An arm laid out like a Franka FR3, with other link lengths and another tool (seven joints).
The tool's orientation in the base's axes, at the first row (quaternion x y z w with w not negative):
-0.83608, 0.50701, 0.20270, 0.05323
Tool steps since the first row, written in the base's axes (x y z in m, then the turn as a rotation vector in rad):
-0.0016, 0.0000, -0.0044, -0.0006, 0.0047, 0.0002
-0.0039, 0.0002, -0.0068, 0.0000, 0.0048, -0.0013
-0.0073, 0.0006, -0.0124, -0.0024, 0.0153, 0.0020
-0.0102, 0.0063, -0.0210, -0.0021, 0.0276, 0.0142
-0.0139, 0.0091, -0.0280, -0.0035, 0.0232, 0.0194
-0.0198, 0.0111, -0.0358, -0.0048, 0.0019, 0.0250
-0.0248, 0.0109, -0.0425, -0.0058, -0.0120, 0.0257
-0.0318, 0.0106, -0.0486, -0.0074, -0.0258, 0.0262
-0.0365, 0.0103, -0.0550, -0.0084, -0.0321, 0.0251
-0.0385, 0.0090, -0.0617, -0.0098, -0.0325, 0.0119
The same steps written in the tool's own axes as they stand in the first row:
0.0011, 0.0009, 0.0045, -0.0042, -0.0017, 0.0014
0.0009, 0.0025, 0.0074, -0.0035, -0.0025, 0.0026
0.0014, 0.0046, 0.0136, -0.0144, -0.0050, 0.0034
-0.0011, 0.0034, 0.0239, -0.0292, -0.0098, -0.0042
-0.0021, 0.0045, 0.0322, -0.0282, -0.0058, -0.0099
-0.0031, 0.0077, 0.0416, -0.0133, 0.0062, -0.0209
-0.0023, 0.0114, 0.0490, -0.0025, 0.0138, -0.0253
-0.0025, 0.0169, 0.0565, 0.0080, 0.0219, -0.0294
-0.0016, 0.0204, 0.0636, 0.0133, 0.0256, -0.0300
0.0013, 0.0220, 0.0699, 0.0182, 0.0255, -0.0176

